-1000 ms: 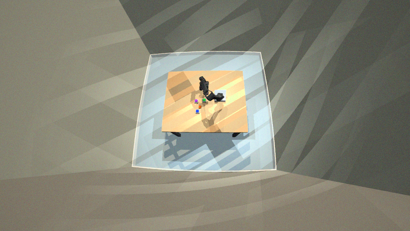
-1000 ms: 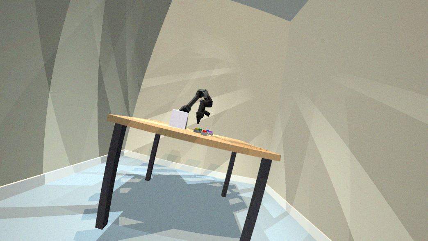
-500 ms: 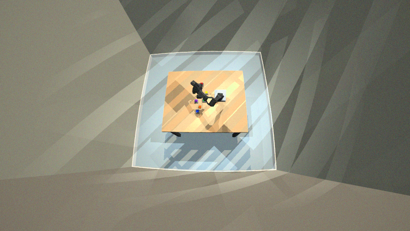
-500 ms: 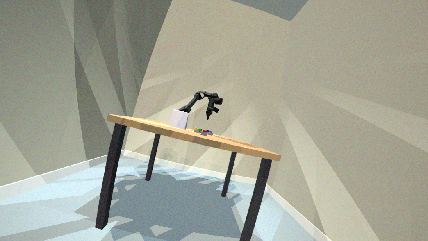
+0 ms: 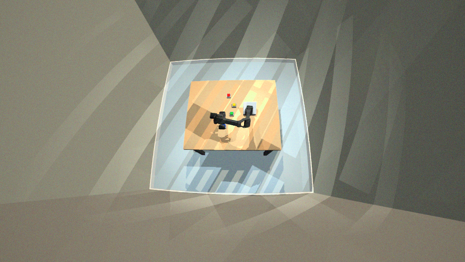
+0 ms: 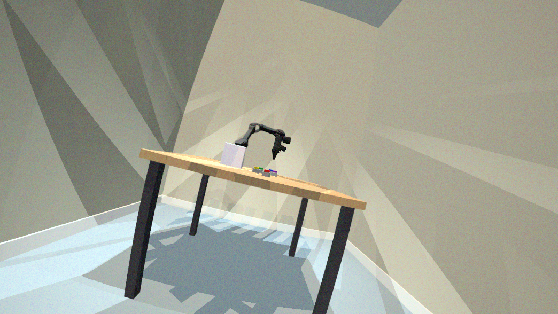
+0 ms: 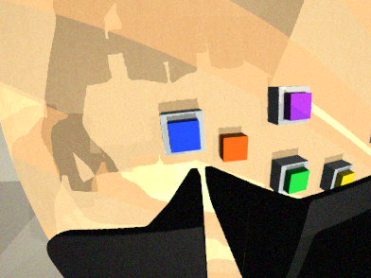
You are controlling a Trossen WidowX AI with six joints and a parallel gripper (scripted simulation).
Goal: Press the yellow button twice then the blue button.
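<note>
The blue button lies 90 mm below my gripper tip. The rest, counted from my gripper tip: yellow button 100 mm behind, 270 mm to the right, 90 mm below; purple button 30 mm ahead, 140 mm to the right, 90 mm below; green button 80 mm behind, 150 mm to the right, 90 mm below.
</note>
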